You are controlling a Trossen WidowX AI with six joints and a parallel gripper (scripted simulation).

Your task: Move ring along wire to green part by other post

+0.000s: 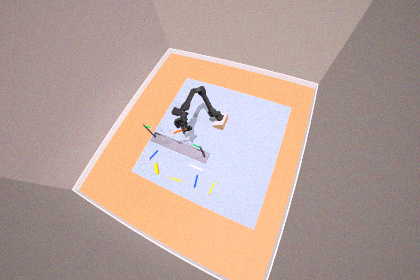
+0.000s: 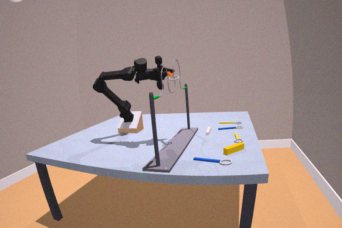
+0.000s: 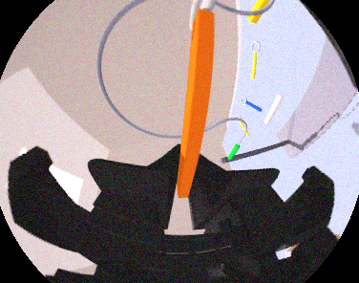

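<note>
The ring with orange handle lies 80 mm to the right of my gripper tip and 30 mm below it. From my gripper tip the other things lie so: yellow block (300 mm ahead, 270 mm to the right, 370 mm below); then ring with blue handle (220 mm ahead, 390 mm to the right, 380 mm below); then white bar (170 mm ahead, 100 mm to the left, 370 mm below).
</note>
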